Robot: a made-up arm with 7 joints. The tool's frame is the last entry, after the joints.
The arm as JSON. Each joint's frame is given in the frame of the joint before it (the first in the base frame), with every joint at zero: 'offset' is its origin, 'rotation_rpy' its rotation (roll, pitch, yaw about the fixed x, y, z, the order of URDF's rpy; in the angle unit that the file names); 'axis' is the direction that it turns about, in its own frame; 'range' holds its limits. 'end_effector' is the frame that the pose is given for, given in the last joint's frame.
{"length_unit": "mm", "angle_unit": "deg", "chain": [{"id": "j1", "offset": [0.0, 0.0, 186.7], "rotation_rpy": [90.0, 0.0, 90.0], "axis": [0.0, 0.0, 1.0], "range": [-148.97, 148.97]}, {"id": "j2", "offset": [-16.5, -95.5, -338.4], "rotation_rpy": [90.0, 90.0, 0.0], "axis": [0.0, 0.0, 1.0], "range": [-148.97, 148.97]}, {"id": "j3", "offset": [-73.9, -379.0, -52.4], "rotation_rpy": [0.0, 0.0, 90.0], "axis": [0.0, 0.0, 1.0], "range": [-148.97, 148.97]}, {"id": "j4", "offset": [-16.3, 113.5, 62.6], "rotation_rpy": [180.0, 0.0, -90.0], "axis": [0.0, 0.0, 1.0], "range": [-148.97, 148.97]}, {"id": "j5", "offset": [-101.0, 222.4, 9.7], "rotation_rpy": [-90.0, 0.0, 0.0], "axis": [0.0, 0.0, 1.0], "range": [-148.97, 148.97]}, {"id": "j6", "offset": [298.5, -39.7, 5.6], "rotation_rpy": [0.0, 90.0, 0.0], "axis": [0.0, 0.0, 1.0], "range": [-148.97, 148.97]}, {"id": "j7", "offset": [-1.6, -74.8, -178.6], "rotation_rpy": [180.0, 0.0, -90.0], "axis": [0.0, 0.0, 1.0], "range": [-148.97, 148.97]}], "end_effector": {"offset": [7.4, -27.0, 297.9], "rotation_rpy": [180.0, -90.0, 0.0]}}
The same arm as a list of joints. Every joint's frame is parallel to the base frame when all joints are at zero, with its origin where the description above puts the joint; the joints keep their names.
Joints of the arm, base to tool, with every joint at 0 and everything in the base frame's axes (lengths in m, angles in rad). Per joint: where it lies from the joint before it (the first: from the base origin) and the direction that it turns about. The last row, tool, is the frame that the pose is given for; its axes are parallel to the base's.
j1: axis 1 0 0 offset 0 0 0.1867
j2: axis 0 0 -1 offset -0.3384 -0.0165 -0.0955
j3: axis 0 0 -1 offset 0.0739 -0.379 0.0524
j4: axis 0 0 1 offset 0.1135 -0.0163 -0.0626
j5: axis 0 -1 0 offset 0.101 -0.2224 0.0097
j6: axis -1 0 0 offset -0.2985 -0.0056 0.0397
j7: axis 1 0 0 offset 0.1786 -0.0016 0.0748
tool: offset 0.2979 0.027 0.0074
Joint limits (rad, base to tool): -2.6..2.6 -2.6..2.6 -2.6..2.6 -2.6..2.6 -2.6..2.6 -2.6..2.6 -2.6..2.6

